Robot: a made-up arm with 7 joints.
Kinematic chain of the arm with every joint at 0, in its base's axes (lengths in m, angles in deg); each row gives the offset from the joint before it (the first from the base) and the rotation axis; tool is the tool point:
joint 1: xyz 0 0 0 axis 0 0.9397 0.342
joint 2: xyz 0 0 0 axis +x
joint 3: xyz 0 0 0 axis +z
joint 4: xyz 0.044 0 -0.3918 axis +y
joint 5: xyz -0.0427 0 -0.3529 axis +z
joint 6: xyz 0 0 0 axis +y
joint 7: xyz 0 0 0 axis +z
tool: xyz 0 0 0
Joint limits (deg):
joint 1: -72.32..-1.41
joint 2: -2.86..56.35
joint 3: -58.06..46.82
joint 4: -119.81..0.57
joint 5: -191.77..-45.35
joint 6: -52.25..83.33
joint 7: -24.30..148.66
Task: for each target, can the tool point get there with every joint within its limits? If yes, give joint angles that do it. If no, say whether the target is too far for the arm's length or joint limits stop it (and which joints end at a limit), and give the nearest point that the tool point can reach.
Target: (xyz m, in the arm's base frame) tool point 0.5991 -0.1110 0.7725
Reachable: no: too far | nearest point 0.4528 0.0603 0.3144 | short by 0.510 m
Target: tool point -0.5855 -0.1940 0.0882
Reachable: no: joint limits stop it (at a limit: joint 1, joint 2, joint 3, joint 4) | nearest point 0.1655 -0.4179 0.0112 | short by 0.787 m
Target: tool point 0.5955 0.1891 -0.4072
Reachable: yes | joints -42.43 28.56 -27.27 -25.09 -126.42 -7.11 65.28
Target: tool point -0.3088 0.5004 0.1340
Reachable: no: joint limits stop it (at a limit: joint 1, joint 2, joint 3, joint 4) | nearest point 0.1187 0.2678 0.3411 | short by 0.529 m
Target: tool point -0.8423 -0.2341 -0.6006
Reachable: no: too far | nearest point 0.0147 -0.0377 -0.7432 | short by 0.891 m
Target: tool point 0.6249 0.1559 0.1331
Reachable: yes | joints -63.16 51.40 -17.59 -70.77 -125.32 45.72 27.46
